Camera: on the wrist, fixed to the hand. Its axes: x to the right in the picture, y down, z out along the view.
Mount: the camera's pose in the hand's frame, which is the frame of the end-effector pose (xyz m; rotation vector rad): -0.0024 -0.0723 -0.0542 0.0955 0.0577 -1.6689
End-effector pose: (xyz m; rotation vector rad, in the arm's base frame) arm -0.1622 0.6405 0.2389 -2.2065 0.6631 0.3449
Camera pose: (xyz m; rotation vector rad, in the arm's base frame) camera -0.1219 0.6401 0.3198 -1.9356 -1.1489 -0.5948
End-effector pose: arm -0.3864 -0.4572 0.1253 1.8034 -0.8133 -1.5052
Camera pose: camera -0.3292 -0.4071 0.0764 -1.9755 -0.7841 1.6287
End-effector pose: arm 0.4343 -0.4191 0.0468 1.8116 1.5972 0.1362
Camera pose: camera 0.3462 -0.3989 0.0475 0.0709 2.5966 -0.6456
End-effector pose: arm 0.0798 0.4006 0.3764 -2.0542 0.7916 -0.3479
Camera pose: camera 0.0794 0.3970 0.4667 -2.1266 -1.0896 -1.2593
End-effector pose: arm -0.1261 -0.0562 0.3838 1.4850 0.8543 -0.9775
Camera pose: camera -0.1863 0.0069 0.3602 0.5781 2.1720 -2.1141
